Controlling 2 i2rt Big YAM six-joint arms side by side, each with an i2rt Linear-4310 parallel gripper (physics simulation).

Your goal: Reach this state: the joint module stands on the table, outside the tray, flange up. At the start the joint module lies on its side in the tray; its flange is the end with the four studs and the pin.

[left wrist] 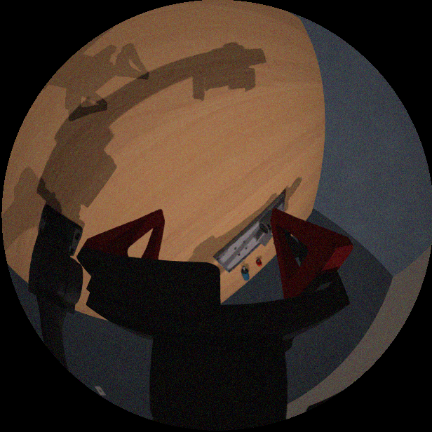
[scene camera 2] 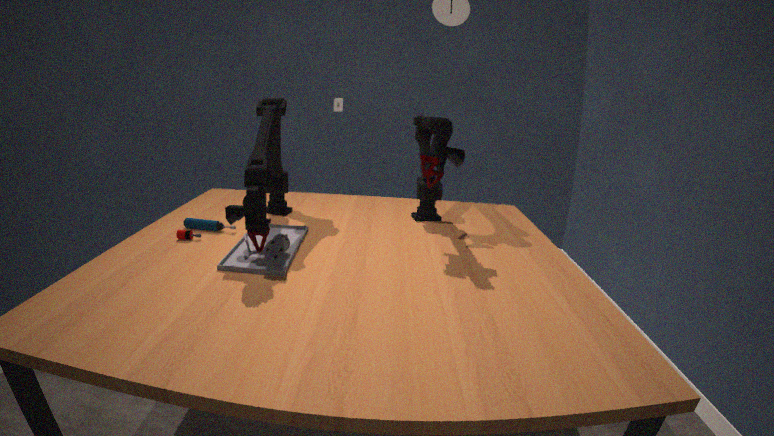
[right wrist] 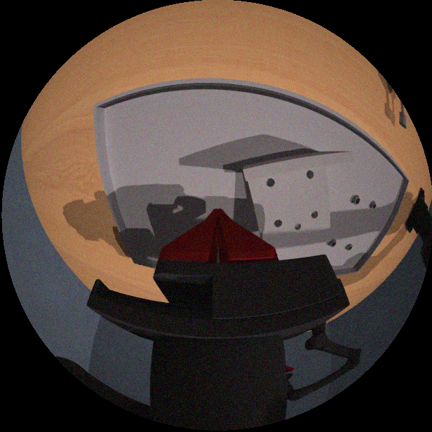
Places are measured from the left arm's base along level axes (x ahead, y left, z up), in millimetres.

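Where they show: left gripper, between the fingertips: (scene camera 2: 426,182); right gripper, between the fingertips: (scene camera 2: 259,252); left arm's base, origin of its link: (scene camera 2: 426,218); right arm's base, origin of its link: (scene camera 2: 277,211).
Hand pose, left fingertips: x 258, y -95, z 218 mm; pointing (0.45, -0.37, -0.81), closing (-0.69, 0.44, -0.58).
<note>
Things, the pixels of their top centre, and the offset from my left fingertips. "spot": a spot on its surface instead. Level surfaces: height alone.
- grey joint module, a spot on its surface: (scene camera 2: 278,244) spot: dx +170, dy -526, dz -166 mm
- grey tray, a spot on its surface: (scene camera 2: 238,269) spot: dx +266, dy -649, dz -210 mm
- blue tool, a spot on its surface: (scene camera 2: 203,224) spot: dx -109, dy -850, dz -191 mm
- red tool, centre of its top: (scene camera 2: 188,230) dx -18, dy -887, dz -184 mm
- table, height of its surface: dz -218 mm
The grey joint module (scene camera 2: 278,244) (left wrist: 265,228) lies in the grey tray (scene camera 2: 238,269) (right wrist: 101,145) near its right side in the scene view. Which way its flange faces is too small to tell. It does not show in the right wrist view. My right gripper (scene camera 2: 258,250) (right wrist: 217,214) is low over the tray, just left of the module in the scene view. Its fingertips meet, with nothing visible between them. My left gripper (scene camera 2: 431,185) (left wrist: 217,214) is open and empty, high above the table and far from the tray.
A pale plate with holes (right wrist: 295,200) is in the tray, beside the right fingertips in the right wrist view. A blue tool (scene camera 2: 203,224) (left wrist: 245,273) and a red tool (scene camera 2: 185,235) (left wrist: 258,261) lie on the table (scene camera 2: 389,335) at the tray's left in the scene view.
</note>
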